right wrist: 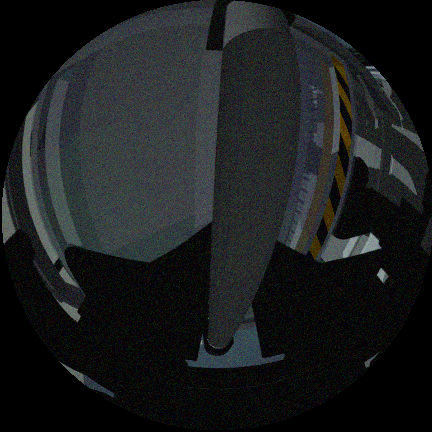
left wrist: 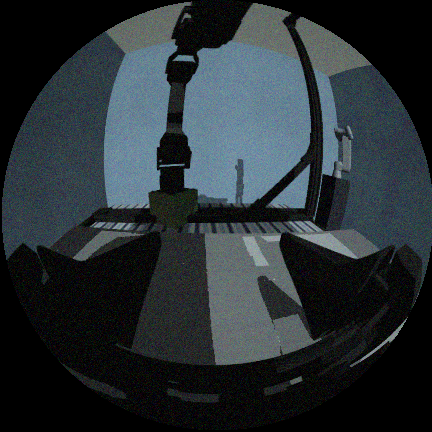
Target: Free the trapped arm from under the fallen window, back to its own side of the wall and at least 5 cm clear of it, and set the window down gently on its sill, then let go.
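Places are measured from the left arm's base along level axes (x right, y back, z down), in metres.
Where they show: left gripper, fingertip midpoint: (left wrist: 221, 239); right arm's base, origin of the base link: (left wrist: 172, 190).
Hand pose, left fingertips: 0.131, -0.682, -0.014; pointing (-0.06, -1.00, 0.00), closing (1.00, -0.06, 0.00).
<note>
Each offset is from my left fingertips to the centre of the thing, as dx, dy, dz. "*": to the spot under its first point.
My right gripper (right wrist: 228, 229) is shut on a long grey rounded bar, the window's handle {* -0.034, +0.131, -0.225} (right wrist: 255, 140), which runs from the top of the right wrist view down between the fingers. A broad grey pane of the window {* -0.030, +0.185, -0.263} (right wrist: 145, 140) shows behind and left of the bar. My left gripper (left wrist: 221, 239) is open, with its two dark fingers wide apart and no object between them. The window does not show clearly in the left wrist view. Whether it touches the left arm, and how it stands to its sill, I cannot tell.
A yellow-and-black striped strip {* -0.023, +0.184, -0.124} (right wrist: 341, 172) runs right of the bar. In the left wrist view, a dark jointed arm (left wrist: 175, 105) rises over a green block (left wrist: 172, 207) at left. A dark braced post (left wrist: 315, 125) and a dark box (left wrist: 335, 200) stand at right.
</note>
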